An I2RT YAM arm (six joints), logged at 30 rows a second.
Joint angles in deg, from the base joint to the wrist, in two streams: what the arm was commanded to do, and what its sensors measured. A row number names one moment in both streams.
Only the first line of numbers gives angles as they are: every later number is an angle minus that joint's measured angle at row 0.
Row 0, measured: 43.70 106.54 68.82 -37.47 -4.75 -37.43
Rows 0 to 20, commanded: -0.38 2.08 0.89 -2.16 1.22 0.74; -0.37 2.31 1.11 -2.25 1.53 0.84; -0.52 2.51 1.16 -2.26 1.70 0.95; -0.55 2.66 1.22 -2.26 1.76 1.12; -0.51 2.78 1.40 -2.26 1.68 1.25; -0.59 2.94 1.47 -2.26 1.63 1.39; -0.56 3.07 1.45 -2.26 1.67 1.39; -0.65 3.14 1.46 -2.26 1.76 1.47; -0.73 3.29 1.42 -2.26 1.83 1.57; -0.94 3.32 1.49 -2.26 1.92 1.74; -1.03 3.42 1.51 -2.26 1.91 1.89; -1.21 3.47 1.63 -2.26 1.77 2.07; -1.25 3.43 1.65 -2.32 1.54 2.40; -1.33 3.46 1.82 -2.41 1.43 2.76; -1.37 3.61 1.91 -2.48 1.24 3.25; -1.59 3.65 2.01 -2.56 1.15 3.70; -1.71 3.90 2.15 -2.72 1.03 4.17; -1.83 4.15 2.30 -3.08 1.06 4.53; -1.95 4.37 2.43 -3.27 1.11 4.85; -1.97 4.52 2.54 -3.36 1.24 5.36; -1.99 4.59 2.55 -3.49 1.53 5.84
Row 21, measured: -1.48 2.03 2.62 -1.16 0.00 3.43
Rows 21 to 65, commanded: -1.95 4.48 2.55 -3.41 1.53 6.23; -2.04 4.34 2.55 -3.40 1.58 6.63; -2.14 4.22 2.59 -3.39 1.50 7.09; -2.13 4.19 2.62 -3.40 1.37 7.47; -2.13 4.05 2.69 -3.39 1.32 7.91; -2.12 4.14 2.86 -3.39 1.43 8.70; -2.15 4.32 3.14 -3.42 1.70 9.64; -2.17 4.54 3.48 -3.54 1.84 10.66; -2.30 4.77 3.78 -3.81 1.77 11.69; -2.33 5.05 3.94 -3.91 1.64 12.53; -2.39 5.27 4.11 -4.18 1.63 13.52; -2.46 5.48 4.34 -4.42 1.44 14.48; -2.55 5.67 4.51 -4.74 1.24 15.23; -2.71 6.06 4.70 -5.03 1.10 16.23; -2.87 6.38 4.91 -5.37 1.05 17.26; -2.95 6.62 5.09 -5.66 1.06 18.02; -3.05 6.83 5.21 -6.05 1.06 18.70; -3.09 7.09 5.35 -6.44 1.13 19.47; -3.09 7.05 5.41 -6.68 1.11 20.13; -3.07 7.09 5.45 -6.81 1.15 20.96; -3.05 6.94 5.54 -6.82 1.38 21.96; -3.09 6.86 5.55 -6.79 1.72 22.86; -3.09 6.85 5.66 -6.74 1.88 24.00; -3.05 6.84 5.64 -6.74 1.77 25.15; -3.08 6.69 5.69 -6.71 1.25 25.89; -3.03 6.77 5.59 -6.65 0.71 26.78; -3.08 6.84 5.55 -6.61 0.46 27.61; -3.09 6.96 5.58 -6.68 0.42 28.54; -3.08 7.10 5.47 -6.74 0.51 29.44; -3.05 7.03 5.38 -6.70 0.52 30.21; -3.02 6.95 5.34 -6.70 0.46 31.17; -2.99 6.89 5.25 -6.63 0.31 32.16; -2.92 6.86 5.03 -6.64 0.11 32.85; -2.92 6.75 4.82 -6.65 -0.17 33.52; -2.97 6.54 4.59 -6.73 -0.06 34.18; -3.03 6.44 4.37 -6.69 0.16 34.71; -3.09 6.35 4.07 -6.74 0.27 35.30; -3.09 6.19 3.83 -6.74 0.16 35.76; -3.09 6.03 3.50 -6.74 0.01 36.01; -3.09 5.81 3.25 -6.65 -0.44 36.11; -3.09 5.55 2.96 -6.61 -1.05 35.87; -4.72 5.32 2.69 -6.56 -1.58 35.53; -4.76 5.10 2.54 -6.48 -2.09 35.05; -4.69 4.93 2.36 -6.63 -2.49 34.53; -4.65 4.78 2.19 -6.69 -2.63 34.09
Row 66, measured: -3.67 3.80 5.00 -4.31 -1.88 34.05
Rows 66 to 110, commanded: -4.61 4.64 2.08 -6.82 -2.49 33.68; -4.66 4.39 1.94 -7.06 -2.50 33.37; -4.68 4.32 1.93 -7.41 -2.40 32.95; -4.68 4.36 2.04 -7.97 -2.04 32.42; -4.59 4.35 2.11 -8.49 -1.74 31.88; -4.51 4.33 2.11 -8.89 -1.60 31.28; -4.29 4.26 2.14 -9.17 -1.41 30.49; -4.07 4.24 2.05 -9.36 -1.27 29.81; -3.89 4.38 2.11 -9.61 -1.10 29.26; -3.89 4.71 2.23 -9.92 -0.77 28.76; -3.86 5.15 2.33 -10.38 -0.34 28.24; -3.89 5.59 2.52 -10.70 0.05 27.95; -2.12 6.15 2.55 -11.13 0.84 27.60; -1.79 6.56 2.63 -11.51 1.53 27.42; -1.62 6.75 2.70 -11.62 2.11 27.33; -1.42 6.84 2.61 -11.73 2.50 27.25; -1.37 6.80 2.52 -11.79 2.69 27.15; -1.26 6.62 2.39 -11.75 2.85 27.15; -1.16 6.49 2.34 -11.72 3.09 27.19; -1.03 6.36 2.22 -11.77 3.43 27.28; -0.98 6.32 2.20 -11.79 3.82 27.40; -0.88 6.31 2.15 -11.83 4.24 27.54; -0.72 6.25 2.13 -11.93 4.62 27.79; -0.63 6.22 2.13 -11.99 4.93 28.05; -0.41 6.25 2.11 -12.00 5.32 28.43; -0.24 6.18 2.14 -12.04 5.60 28.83; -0.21 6.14 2.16 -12.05 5.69 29.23; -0.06 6.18 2.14 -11.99 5.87 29.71; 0.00 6.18 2.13 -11.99 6.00 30.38; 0.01 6.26 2.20 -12.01 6.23 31.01; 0.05 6.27 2.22 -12.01 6.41 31.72; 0.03 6.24 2.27 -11.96 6.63 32.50; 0.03 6.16 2.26 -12.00 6.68 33.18; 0.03 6.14 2.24 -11.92 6.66 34.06; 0.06 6.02 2.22 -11.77 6.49 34.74; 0.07 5.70 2.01 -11.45 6.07 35.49; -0.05 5.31 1.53 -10.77 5.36 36.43; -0.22 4.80 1.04 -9.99 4.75 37.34; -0.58 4.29 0.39 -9.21 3.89 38.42; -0.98 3.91 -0.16 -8.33 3.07 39.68; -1.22 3.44 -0.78 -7.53 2.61 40.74; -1.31 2.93 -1.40 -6.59 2.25 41.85; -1.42 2.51 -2.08 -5.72 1.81 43.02; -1.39 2.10 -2.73 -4.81 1.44 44.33; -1.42 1.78 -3.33 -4.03 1.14 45.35
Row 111, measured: -0.89 0.50 0.32 -4.38 0.96 40.22
